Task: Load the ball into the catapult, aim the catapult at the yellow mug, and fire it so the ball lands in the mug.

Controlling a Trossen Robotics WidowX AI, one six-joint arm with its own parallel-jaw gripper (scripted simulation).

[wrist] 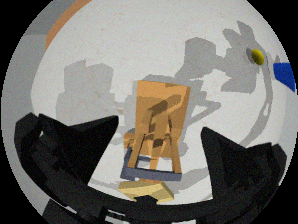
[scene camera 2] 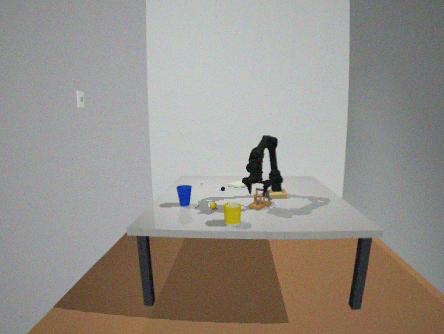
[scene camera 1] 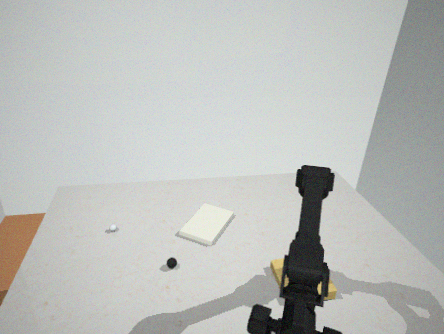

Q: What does my gripper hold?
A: Nothing.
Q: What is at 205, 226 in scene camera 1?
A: A cream flat block.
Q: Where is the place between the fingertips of my gripper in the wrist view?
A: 161, 125
